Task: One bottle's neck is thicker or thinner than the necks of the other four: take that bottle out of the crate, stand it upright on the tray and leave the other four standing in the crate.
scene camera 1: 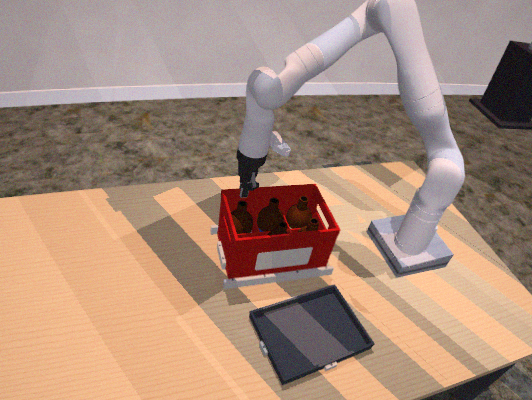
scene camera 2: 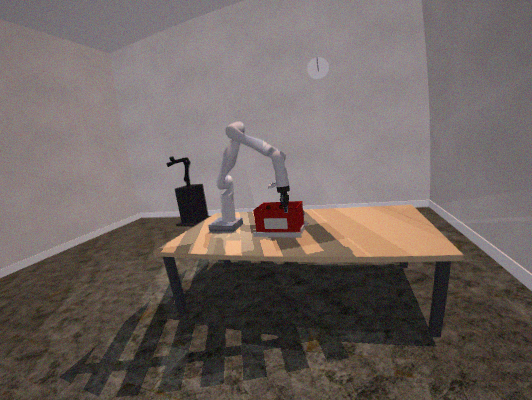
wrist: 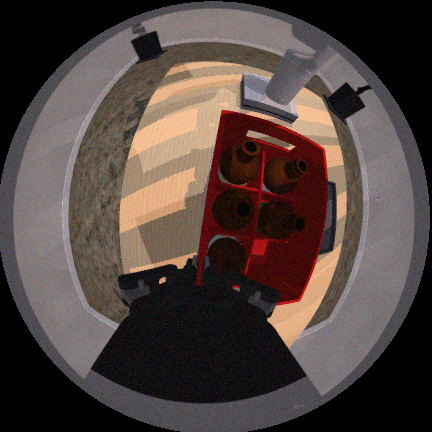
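Pixels of known places: gripper, fingertip midpoint: [scene camera 1: 242, 194] [scene camera 2: 286, 212] [wrist: 199, 261]; arm's base at its link origin: [scene camera 1: 409, 243] [scene camera 2: 229, 220] [wrist: 276, 95].
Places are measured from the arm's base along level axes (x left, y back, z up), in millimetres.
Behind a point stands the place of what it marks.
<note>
A red crate [scene camera 1: 244, 254] @(x 50, y -522, z 64 mm) [scene camera 2: 260, 216] @(x -144, y -329, z 77 mm) [wrist: 310, 225] @(x 38, y -417, z 93 mm) stands on the table and holds several brown bottles, all upright. The back-left bottle [scene camera 1: 241, 218] @(x -68, y -511, z 72 mm) [wrist: 226, 254] @(x -94, y -491, z 71 mm) stands in its cell right below my gripper [scene camera 1: 244, 193] @(x -133, y -500, z 98 mm) [scene camera 2: 283, 207] @(x -133, y -500, z 98 mm) [wrist: 199, 261] @(x -133, y -500, z 98 mm). The gripper is shut with nothing between the fingers. Its tips hang just above the crate's rim at the back-left corner, slightly above that bottle's mouth. Other bottles [scene camera 1: 269, 216] @(x -76, y -431, z 68 mm) [scene camera 1: 299, 212] @(x -83, y -343, z 71 mm) [wrist: 241, 158] @(x -105, y -345, z 86 mm) [wrist: 285, 173] @(x -22, y -340, z 75 mm) fill the neighbouring cells. The dark tray [scene camera 1: 312, 333] @(x 224, y -368, z -50 mm) [wrist: 330, 217] @(x 299, y -358, z -50 mm) lies flat in front of the crate.
The crate sits on a pale base plate [scene camera 1: 276, 278] @(x 57, y -425, z -37 mm). The arm's grey base [scene camera 1: 409, 250] @(x 39, y -25, z 16 mm) [scene camera 2: 225, 226] @(x -111, y -31, z -8 mm) stands to the crate's right in scene camera 1. A black stand [scene camera 2: 191, 202] is on the floor behind the table.
</note>
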